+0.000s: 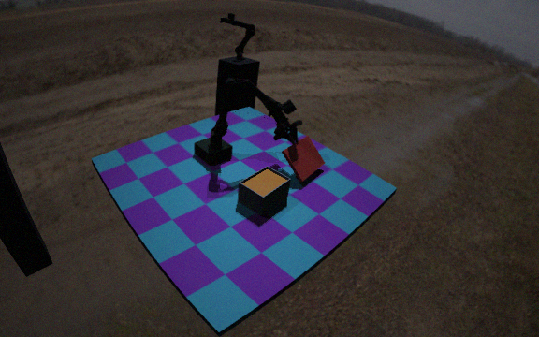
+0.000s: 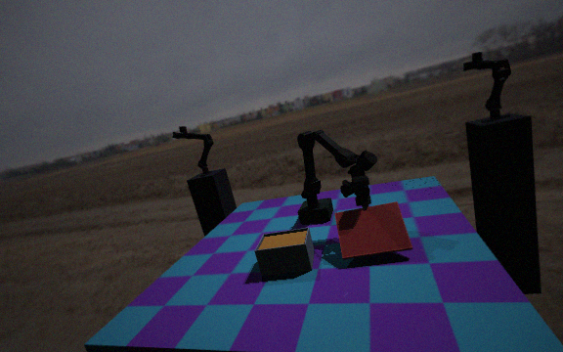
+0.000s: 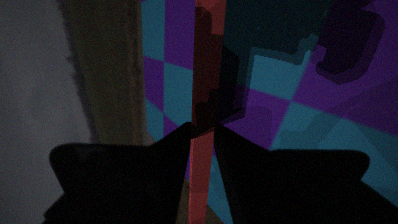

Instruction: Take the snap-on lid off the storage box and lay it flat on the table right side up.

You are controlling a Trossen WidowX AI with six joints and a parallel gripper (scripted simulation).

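My gripper tip is 70 mm short of the red lid, 50 mm above it and 10 mm to the right of it. Round my gripper tip: storage box 330 mm to the right, 90 mm below, 90 mm ahead.
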